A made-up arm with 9 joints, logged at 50 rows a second.
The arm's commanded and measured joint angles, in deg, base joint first. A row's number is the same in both.
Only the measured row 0 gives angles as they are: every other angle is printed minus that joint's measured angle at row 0.
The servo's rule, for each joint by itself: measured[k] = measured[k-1] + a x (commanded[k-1-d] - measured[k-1]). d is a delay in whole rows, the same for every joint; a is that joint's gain. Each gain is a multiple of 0.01, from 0.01 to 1. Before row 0 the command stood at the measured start. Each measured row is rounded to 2 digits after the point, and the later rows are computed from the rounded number. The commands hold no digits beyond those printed.
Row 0, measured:
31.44 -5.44 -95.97 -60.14 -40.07 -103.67 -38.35 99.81 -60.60
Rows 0 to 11, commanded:
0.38 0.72 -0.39 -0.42 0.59 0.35 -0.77 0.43 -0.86
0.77 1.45 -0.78 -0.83 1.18 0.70 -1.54 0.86 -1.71
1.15 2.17 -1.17 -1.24 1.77 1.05 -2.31 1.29 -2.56
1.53 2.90 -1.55 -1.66 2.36 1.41 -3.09 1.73 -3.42
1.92 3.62 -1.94 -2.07 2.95 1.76 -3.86 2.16 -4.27
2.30 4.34 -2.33 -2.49 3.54 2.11 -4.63 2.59 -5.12
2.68 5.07 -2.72 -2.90 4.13 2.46 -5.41 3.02 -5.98
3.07 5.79 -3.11 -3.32 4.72 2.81 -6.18 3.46 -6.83
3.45 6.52 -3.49 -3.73 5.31 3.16 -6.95 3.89 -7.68
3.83 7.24 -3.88 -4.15 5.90 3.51 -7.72 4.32 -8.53
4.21 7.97 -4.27 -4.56 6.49 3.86 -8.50 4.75 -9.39
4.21 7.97 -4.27 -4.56 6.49 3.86 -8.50 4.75 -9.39
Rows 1 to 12, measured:
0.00 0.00 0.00 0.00 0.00 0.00 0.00 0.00 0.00
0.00 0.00 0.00 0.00 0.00 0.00 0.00 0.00 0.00
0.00 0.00 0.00 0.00 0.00 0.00 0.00 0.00 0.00
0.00 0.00 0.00 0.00 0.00 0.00 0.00 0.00 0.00
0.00 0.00 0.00 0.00 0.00 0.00 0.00 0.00 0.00
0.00 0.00 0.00 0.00 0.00 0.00 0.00 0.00 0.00
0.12 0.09 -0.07 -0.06 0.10 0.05 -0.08 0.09 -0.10
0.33 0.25 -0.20 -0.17 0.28 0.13 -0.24 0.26 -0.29
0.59 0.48 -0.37 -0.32 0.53 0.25 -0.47 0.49 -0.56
0.89 0.77 -0.58 -0.51 0.84 0.40 -0.76 0.76 -0.90
1.22 1.11 -0.82 -0.73 1.20 0.58 -1.10 1.07 -1.30
1.57 1.50 -1.09 -0.98 1.60 0.78 -1.49 1.40 -1.76
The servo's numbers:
d 6
a 0.32 0.12 0.18 0.14 0.17 0.13 0.11 0.22 0.12

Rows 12 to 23, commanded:
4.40 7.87 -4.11 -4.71 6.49 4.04 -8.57 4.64 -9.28
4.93 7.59 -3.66 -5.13 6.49 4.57 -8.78 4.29 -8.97
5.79 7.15 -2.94 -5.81 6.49 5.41 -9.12 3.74 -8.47
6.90 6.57 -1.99 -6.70 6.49 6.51 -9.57 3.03 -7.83
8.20 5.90 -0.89 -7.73 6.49 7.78 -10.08 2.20 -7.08
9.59 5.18 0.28 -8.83 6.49 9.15 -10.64 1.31 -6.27
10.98 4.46 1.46 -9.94 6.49 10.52 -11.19 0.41 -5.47
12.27 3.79 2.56 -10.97 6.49 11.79 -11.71 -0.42 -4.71
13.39 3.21 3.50 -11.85 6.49 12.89 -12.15 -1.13 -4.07
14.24 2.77 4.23 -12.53 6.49 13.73 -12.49 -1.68 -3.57
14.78 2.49 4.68 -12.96 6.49 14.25 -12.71 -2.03 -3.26
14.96 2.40 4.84 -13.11 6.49 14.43 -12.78 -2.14 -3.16
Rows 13 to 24, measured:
1.93 1.93 -1.38 -1.25 2.03 1.00 -1.92 1.76 -2.27
2.29 2.39 -1.69 -1.54 2.49 1.24 -2.39 2.13 -2.82
2.66 2.89 -2.01 -1.85 2.97 1.49 -2.89 2.52 -3.40
3.03 3.41 -2.35 -2.17 3.47 1.75 -3.42 2.92 -4.02
3.41 3.96 -2.70 -2.50 3.98 2.02 -3.98 3.32 -4.66
3.67 4.44 -2.98 -2.79 4.41 2.26 -4.48 3.63 -5.23
3.90 4.85 -3.18 -3.06 4.76 2.49 -4.93 3.85 -5.72
4.23 5.18 -3.27 -3.35 5.05 2.76 -5.35 3.95 -6.11
4.73 5.42 -3.21 -3.69 5.29 3.10 -5.76 3.90 -6.39
5.42 5.56 -2.99 -4.11 5.49 3.54 -6.18 3.71 -6.56
6.31 5.60 -2.61 -4.62 5.66 4.09 -6.61 3.38 -6.62
7.36 5.55 -2.09 -5.21 5.80 4.75 -7.05 2.92 -6.58

